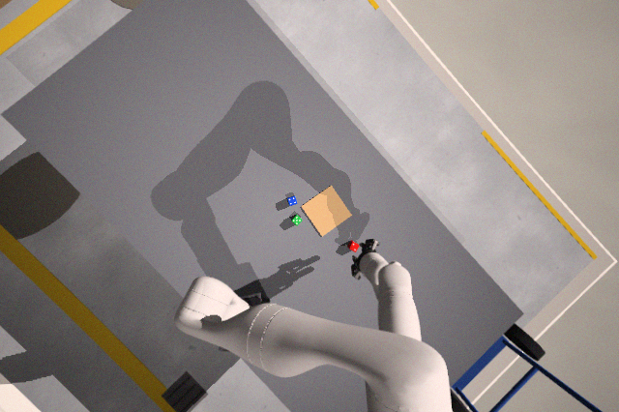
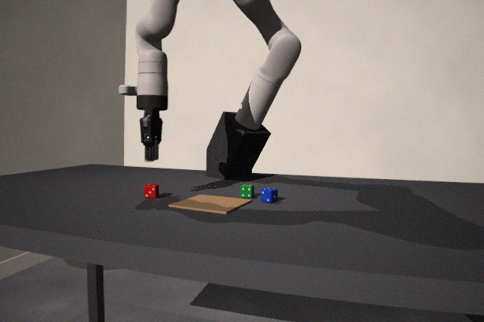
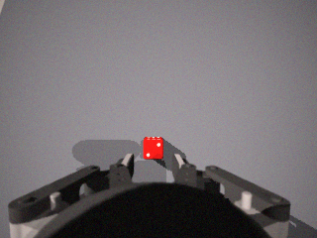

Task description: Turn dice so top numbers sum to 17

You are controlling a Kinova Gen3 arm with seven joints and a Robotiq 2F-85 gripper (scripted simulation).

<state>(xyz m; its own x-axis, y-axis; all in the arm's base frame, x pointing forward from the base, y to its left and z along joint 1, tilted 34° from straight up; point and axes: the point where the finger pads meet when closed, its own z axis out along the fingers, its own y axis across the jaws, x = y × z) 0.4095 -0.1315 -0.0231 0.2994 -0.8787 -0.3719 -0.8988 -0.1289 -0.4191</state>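
My gripper is now 90 mm above the red die. Round my hand: green die (100 mm behind, 220 mm to the left, 90 mm below); then tan mat (10 mm ahead, 170 mm to the left, 100 mm below); then blue die (60 mm behind, 280 mm to the left, 90 mm below).
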